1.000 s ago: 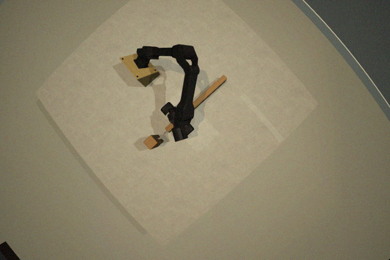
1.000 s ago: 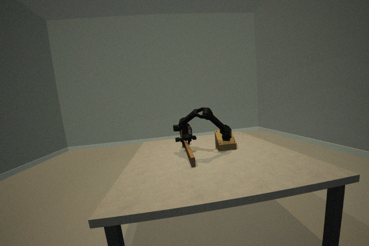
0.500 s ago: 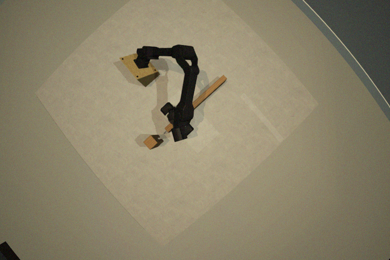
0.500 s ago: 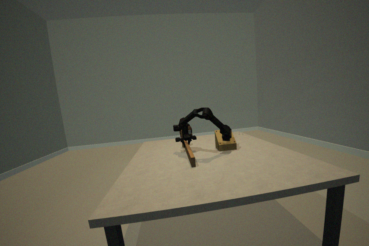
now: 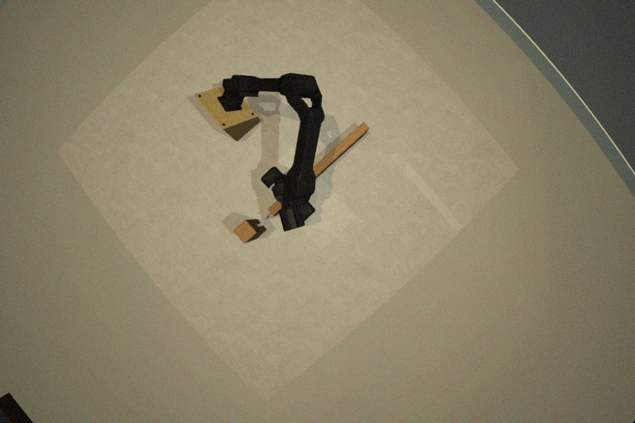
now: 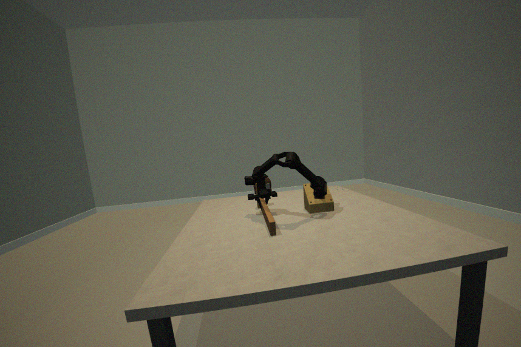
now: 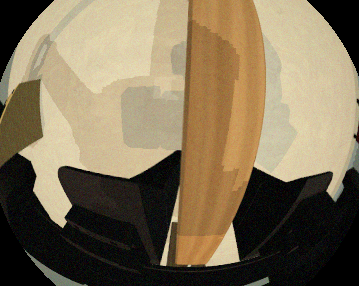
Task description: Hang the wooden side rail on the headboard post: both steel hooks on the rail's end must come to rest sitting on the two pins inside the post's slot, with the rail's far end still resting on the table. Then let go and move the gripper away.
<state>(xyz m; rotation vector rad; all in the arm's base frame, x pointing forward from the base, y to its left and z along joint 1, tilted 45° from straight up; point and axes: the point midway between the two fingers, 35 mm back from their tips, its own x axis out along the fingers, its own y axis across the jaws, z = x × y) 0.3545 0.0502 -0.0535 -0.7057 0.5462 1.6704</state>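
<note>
The headboard post lies 3 cm ahead of my gripper tip, 16 cm to the right of it and 4 cm above it.
</note>
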